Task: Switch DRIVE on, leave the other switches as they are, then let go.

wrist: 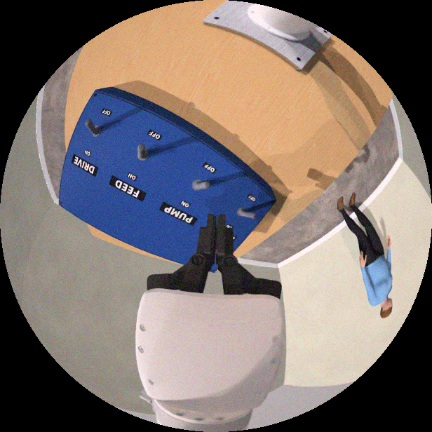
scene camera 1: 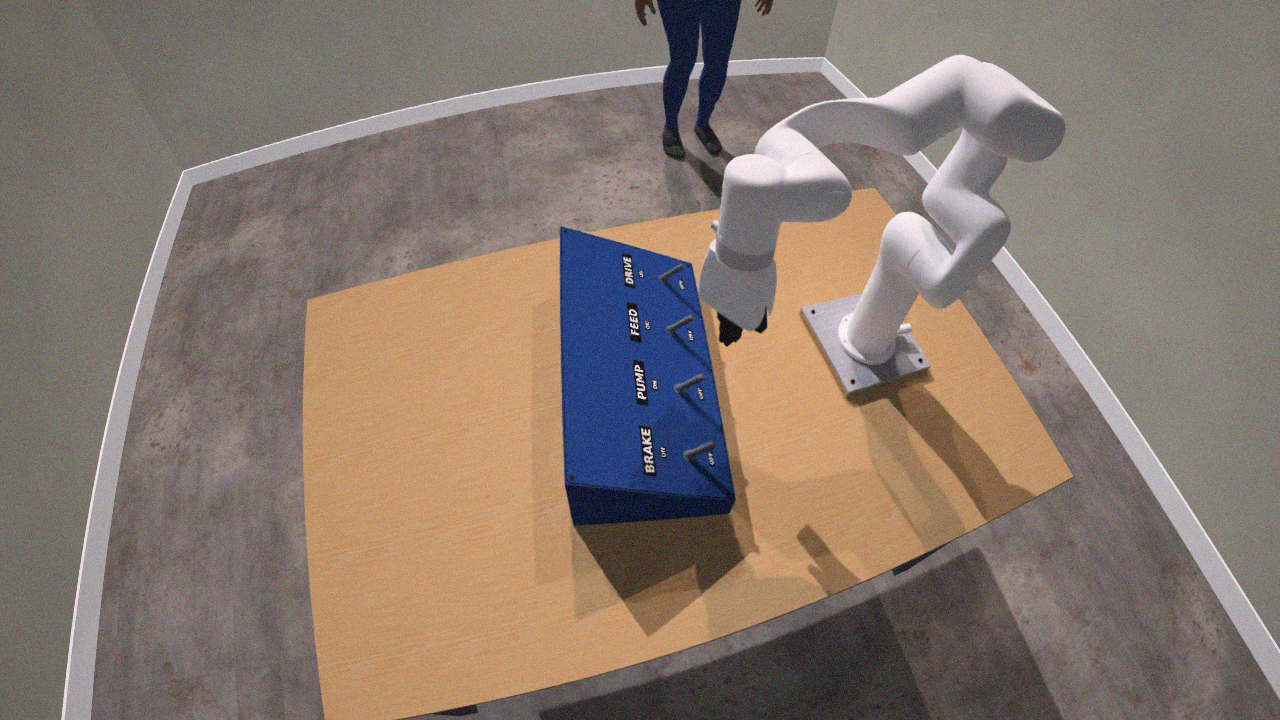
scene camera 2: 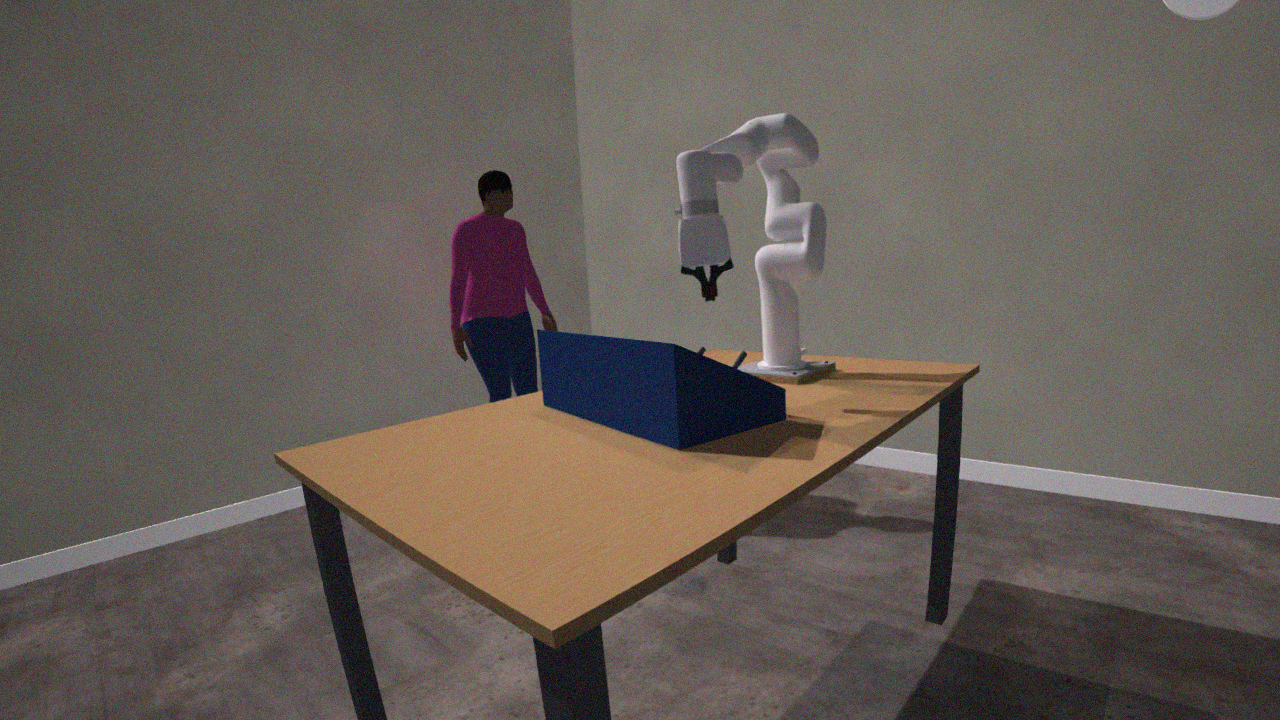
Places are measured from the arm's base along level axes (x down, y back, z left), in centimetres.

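Pixels of known places: gripper, fingertip midpoint: (scene camera 1: 729, 338) (scene camera 2: 710, 300); arm's base at its link origin: (scene camera 1: 866, 339) (scene camera 2: 782, 366).
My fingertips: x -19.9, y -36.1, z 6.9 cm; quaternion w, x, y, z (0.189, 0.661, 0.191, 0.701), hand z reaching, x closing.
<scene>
Ahead of a thing's pixels: the offset from my fingertips to its top centre. Level surfaces: height alone.
A blue sloped panel (scene camera 1: 595, 385) (scene camera 2: 608, 380) (wrist: 135, 215) bears grey levers. The DRIVE lever {dx +9.1, dy -0.6, dz -24.1 cm} (scene camera 1: 669, 275) (wrist: 93, 127) is at one end, tilted to its OFF side. The FEED lever {dx +9.1, dy -2.5, dz -12.3 cm} (scene camera 1: 678, 326) (wrist: 142, 152), PUMP lever {dx +9.1, dy -4.5, dz -0.4 cm} (scene camera 1: 688, 385) (wrist: 200, 185) and BRAKE lever {dx +9.1, dy -6.5, dz +11.4 cm} (scene camera 1: 699, 450) (wrist: 247, 213) also lean to OFF. My gripper (scene camera 1: 730, 339) (scene camera 2: 709, 297) (wrist: 216, 222) is shut and empty, its black fingertips together. It points down, high above the panel's lever side, apart from every lever. In the wrist view the fingers hide much of the BRAKE label.
The panel stands on a wooden table {dx +22.0 cm} (scene camera 1: 429, 402) (scene camera 2: 501, 483) (wrist: 200, 65). The arm's base plate (scene camera 1: 827, 335) (scene camera 2: 810, 368) (wrist: 240, 27) is on the lever side. One person (scene camera 1: 700, 53) (scene camera 2: 490, 268) stands beyond the table; another person (wrist: 376, 280) shows in the wrist view.
</scene>
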